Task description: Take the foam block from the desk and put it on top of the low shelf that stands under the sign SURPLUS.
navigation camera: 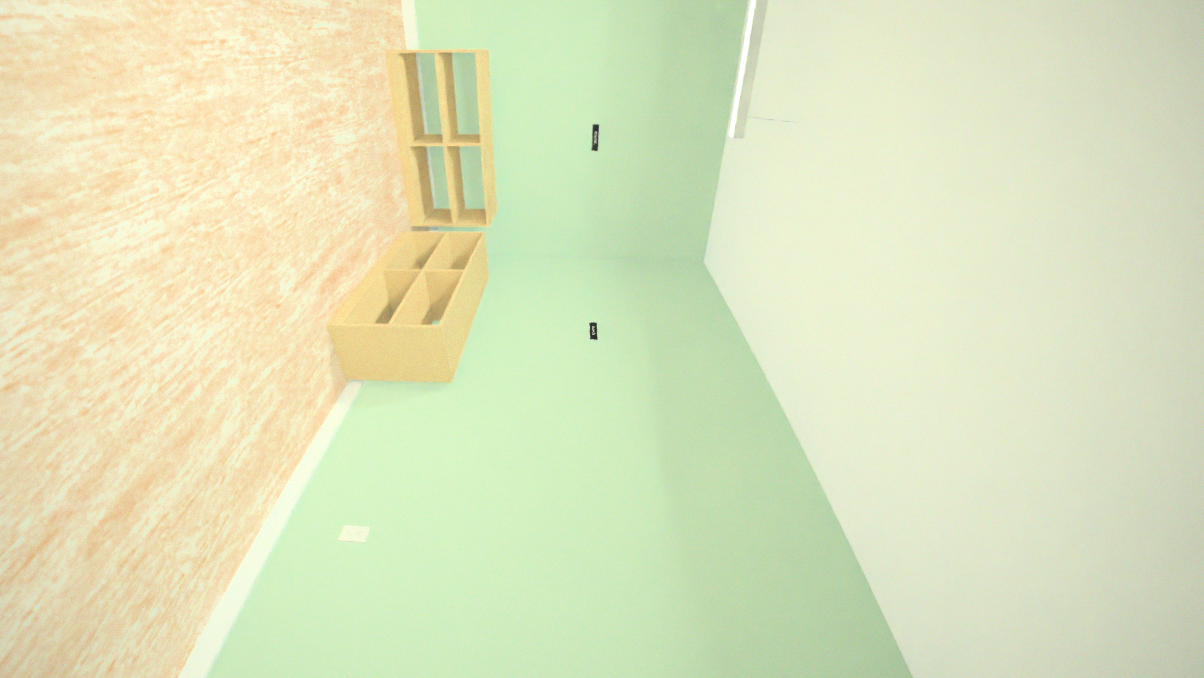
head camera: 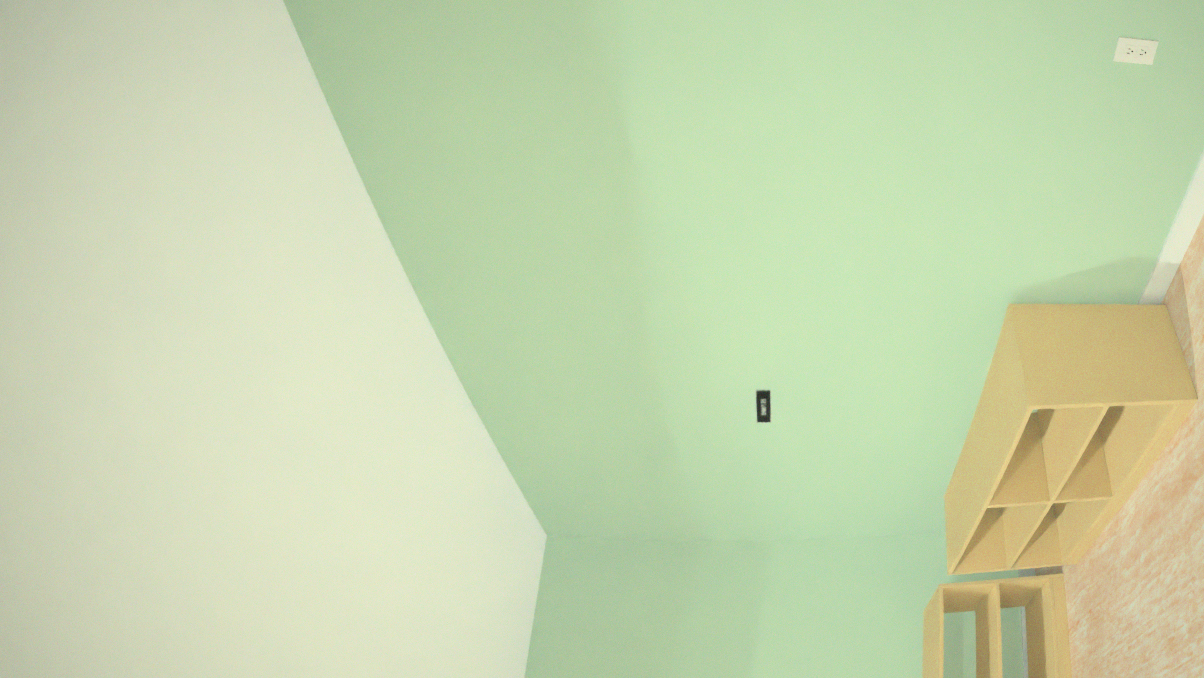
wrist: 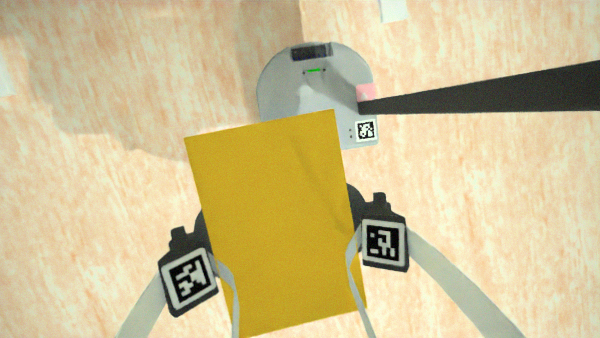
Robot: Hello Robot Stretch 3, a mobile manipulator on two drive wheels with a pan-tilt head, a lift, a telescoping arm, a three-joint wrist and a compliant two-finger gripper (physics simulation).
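Frame: origin at the robot's base, x back, y left, z down, level; metres.
Seen in the pictures: gripper, fingertip midpoint: (wrist: 282,216).
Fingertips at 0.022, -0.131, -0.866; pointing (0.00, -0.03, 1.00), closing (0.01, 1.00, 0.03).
Offsets run from my fingertips to a thing's top centre, as dx, dy, dz. Level surfaces: height alone.
The yellow foam block @(+0.011, +0.000, -0.052) (wrist: 280,175) is between the two fingers in the wrist view, off the floor. My gripper (wrist: 282,216) is shut on its sides. The gripper does not show in the head or navigation view. A low tan shelf (head camera: 1095,353) (navigation camera: 395,353) with open compartments stands against the green wall near the room corner. A small black sign (head camera: 763,405) (navigation camera: 593,330) is on the wall above it; its lettering is too small to read surely. The desk does not show.
A second low shelf @(dz +0.256) (head camera: 932,631) (navigation camera: 482,101) stands past the corner, with another black sign (navigation camera: 594,137) above it. An outlet @(-1.159, -1.365, +0.409) (head camera: 1135,51) (navigation camera: 353,533) is on the wall. My grey base (wrist: 277,95) and a dark bar (wrist: 500,91) show beyond the block.
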